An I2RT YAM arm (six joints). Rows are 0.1 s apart.
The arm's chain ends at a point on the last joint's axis. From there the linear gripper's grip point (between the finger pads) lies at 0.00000 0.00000 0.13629 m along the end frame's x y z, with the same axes.
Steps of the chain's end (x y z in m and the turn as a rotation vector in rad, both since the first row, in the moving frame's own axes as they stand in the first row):
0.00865 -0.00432 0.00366 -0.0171 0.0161 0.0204
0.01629 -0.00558 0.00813 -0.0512 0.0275 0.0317
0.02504 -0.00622 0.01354 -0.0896 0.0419 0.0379
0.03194 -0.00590 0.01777 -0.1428 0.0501 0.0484
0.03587 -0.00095 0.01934 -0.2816 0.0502 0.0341
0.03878 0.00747 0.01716 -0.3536 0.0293 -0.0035
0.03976 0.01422 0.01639 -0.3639 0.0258 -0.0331
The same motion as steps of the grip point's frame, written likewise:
0.01082 -0.00197 0.00362 -0.0171 0.0161 0.0204
0.01992 0.00145 0.00790 -0.0512 0.0275 0.0317
0.03051 0.00608 0.01287 -0.0896 0.0419 0.0379
0.03827 0.01365 0.01621 -0.1428 0.0501 0.0484
0.04197 0.03702 0.01380 -0.2816 0.0502 0.0341
0.04277 0.05465 0.00867 -0.3536 0.0293 -0.0035
0.04401 0.06266 0.00742 -0.3639 0.0258 -0.0331

